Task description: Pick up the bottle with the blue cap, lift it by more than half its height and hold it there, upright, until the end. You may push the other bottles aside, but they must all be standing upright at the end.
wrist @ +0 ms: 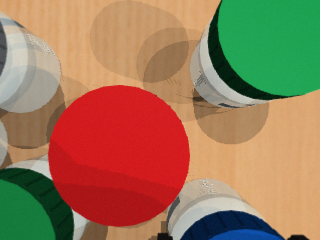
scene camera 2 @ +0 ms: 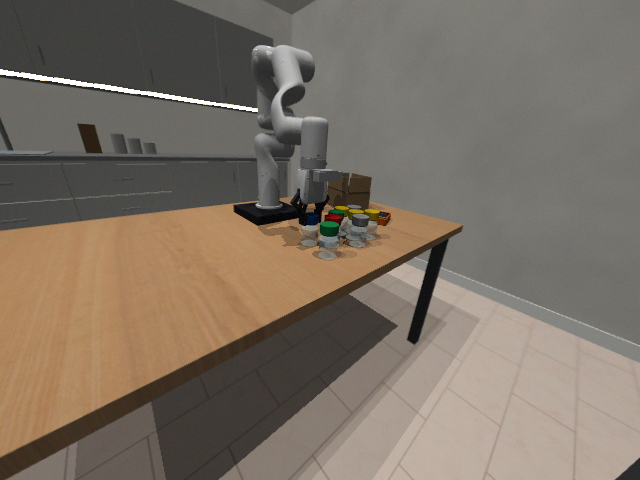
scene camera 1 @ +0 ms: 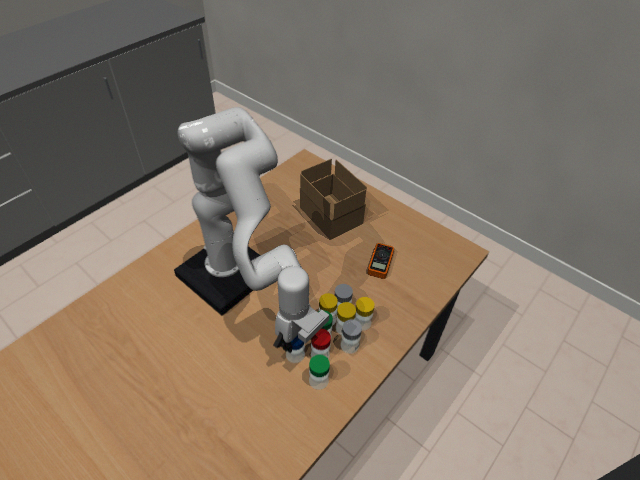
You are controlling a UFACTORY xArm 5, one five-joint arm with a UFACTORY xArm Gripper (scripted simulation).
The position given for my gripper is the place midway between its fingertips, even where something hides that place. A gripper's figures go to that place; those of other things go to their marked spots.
Labels:
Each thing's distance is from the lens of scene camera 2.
my gripper (scene camera 2: 310,223): 73 cm
cardboard box (scene camera 2: 357,192): 120 cm
green-capped bottle (scene camera 2: 328,241): 63 cm
The marked spots on the cardboard box and the green-capped bottle are 62 cm apart.

